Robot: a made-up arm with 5 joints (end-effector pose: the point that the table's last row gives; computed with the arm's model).
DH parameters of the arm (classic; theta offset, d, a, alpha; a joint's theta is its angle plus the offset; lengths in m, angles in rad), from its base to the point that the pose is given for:
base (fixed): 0 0.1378 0 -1.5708
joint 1: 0 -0.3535 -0.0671 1.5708
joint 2: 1.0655 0 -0.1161 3.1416
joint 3: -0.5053 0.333 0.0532 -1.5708
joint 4: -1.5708 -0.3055 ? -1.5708
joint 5: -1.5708 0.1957 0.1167 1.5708
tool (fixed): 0 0.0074 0 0
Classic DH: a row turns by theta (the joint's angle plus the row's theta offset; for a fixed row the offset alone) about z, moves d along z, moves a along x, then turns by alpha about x.
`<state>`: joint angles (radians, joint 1 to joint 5).
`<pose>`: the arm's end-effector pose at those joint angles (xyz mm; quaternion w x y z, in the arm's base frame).
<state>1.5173 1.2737 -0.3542 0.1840 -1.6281</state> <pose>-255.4 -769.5 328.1 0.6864 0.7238 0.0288 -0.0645</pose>
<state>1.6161 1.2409 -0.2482 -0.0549 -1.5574</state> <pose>-277.6 -729.3 416.0 0.7353 0.6776 0.0030 0.0094</pose>
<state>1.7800 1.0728 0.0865 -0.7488 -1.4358</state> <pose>-342.2 -570.6 581.6 0.8374 0.4523 -0.0302 0.3056</pose>
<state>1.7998 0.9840 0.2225 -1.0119 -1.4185</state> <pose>-374.9 -513.7 601.9 0.8315 0.3421 -0.0230 0.4371</pose>
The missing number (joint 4, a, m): 0.0629
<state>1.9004 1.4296 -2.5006 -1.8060 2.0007</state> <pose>-508.1 -64.4 145.5 0.7615 0.2726 0.0478 0.5861</pose>
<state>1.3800 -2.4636 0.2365 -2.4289 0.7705</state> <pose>-343.8 21.3 41.4 0.7681 0.2979 -0.5020 0.2631</pose>
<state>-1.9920 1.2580 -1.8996 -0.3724 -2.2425</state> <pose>185.1 -676.2 659.1 0.1541 -0.1242 -0.1029 -0.9748</pose>
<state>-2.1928 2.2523 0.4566 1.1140 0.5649</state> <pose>256.7 -586.0 140.0 0.6638 -0.5887 -0.1008 0.4501</pose>
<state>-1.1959 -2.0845 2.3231 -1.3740 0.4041</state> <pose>484.6 -438.4 -118.7 0.2248 -0.7086 -0.6482 0.1652</pose>
